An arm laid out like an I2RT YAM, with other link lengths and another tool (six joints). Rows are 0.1 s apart.
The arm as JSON. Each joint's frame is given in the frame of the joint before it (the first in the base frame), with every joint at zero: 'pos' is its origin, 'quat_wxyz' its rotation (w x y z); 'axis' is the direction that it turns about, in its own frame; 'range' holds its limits. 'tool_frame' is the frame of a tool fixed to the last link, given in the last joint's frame.
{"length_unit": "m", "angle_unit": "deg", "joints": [
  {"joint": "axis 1", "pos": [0.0, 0.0, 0.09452], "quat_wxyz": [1.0, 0.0, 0.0, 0.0], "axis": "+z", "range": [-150.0, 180.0]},
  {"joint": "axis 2", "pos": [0.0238, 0.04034, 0.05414], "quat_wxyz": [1.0, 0.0, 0.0, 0.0], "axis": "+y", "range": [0.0, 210.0]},
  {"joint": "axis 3", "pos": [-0.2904, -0.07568, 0.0], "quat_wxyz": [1.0, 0.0, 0.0, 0.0], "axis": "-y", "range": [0.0, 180.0]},
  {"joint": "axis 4", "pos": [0.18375, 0.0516, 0.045], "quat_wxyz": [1.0, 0.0, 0.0, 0.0], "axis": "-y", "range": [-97.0, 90.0]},
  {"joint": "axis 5", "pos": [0.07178, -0.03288, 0.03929], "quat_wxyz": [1.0, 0.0, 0.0, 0.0], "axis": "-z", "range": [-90.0, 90.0]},
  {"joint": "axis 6", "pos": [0.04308, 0.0, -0.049], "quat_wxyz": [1.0, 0.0, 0.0, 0.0], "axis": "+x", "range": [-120.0, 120.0]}
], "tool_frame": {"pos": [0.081, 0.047, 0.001], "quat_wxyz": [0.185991, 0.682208, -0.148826, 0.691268]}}
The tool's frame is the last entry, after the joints.
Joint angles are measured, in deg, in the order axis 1, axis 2, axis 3, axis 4, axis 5, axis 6. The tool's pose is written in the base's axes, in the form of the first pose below.
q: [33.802, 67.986, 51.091, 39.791, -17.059, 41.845]
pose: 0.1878, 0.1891, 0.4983, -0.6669, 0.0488, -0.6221, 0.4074
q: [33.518, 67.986, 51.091, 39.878, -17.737, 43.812]
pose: 0.1878, 0.1877, 0.4994, -0.6705, 0.0520, -0.6106, 0.4181
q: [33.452, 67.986, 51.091, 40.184, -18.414, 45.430]
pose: 0.1867, 0.1871, 0.5009, -0.6721, 0.0527, -0.6013, 0.4288
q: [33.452, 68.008, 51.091, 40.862, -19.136, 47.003]
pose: 0.1849, 0.1864, 0.5032, -0.6714, 0.0522, -0.5933, 0.4409
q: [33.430, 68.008, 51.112, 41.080, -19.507, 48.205]
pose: 0.1842, 0.1859, 0.5044, -0.6725, 0.0534, -0.5864, 0.4485
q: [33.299, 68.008, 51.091, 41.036, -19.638, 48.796]
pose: 0.1847, 0.1853, 0.5045, -0.6740, 0.0551, -0.5826, 0.4507
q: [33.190, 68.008, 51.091, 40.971, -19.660, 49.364]
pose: 0.1852, 0.1848, 0.5046, -0.6755, 0.0576, -0.5792, 0.4527
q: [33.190, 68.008, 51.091, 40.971, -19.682, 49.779]
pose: 0.1853, 0.1846, 0.5048, -0.6763, 0.0588, -0.5766, 0.4547
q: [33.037, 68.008, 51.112, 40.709, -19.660, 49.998]
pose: 0.1863, 0.1842, 0.5044, -0.6781, 0.0608, -0.5747, 0.4540
